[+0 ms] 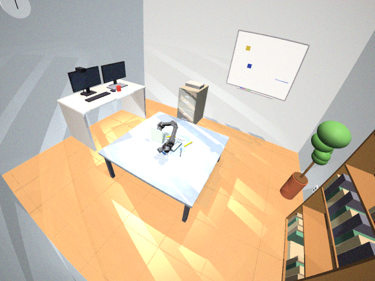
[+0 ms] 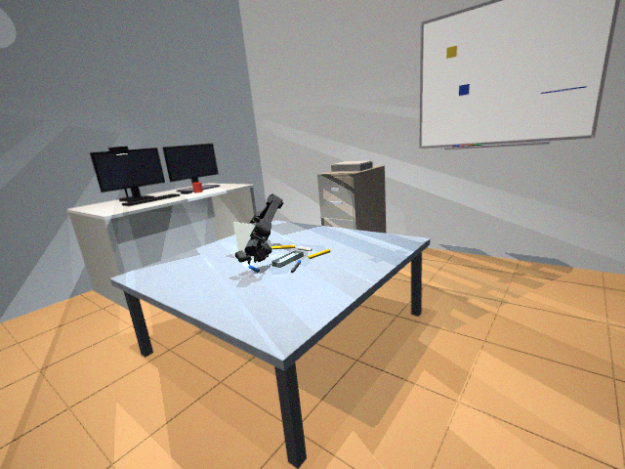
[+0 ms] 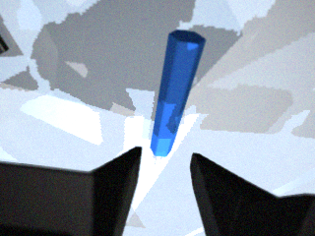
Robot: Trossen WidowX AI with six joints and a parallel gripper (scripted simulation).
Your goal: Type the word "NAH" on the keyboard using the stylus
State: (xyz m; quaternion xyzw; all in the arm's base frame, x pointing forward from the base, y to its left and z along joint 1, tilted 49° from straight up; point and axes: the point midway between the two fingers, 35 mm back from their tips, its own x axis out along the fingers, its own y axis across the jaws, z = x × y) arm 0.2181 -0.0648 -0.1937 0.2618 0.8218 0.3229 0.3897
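Now: gripper tip 30 mm above the blue stylus and 20 mm past it. Round my gripper tip: dark pen: 180 mm ahead, 160 mm to the left, 30 mm below; then N key: 260 mm to the left, 90 mm ahead, 20 mm below; then white cylinder: 360 mm to the left, 60 mm ahead, 20 mm below.
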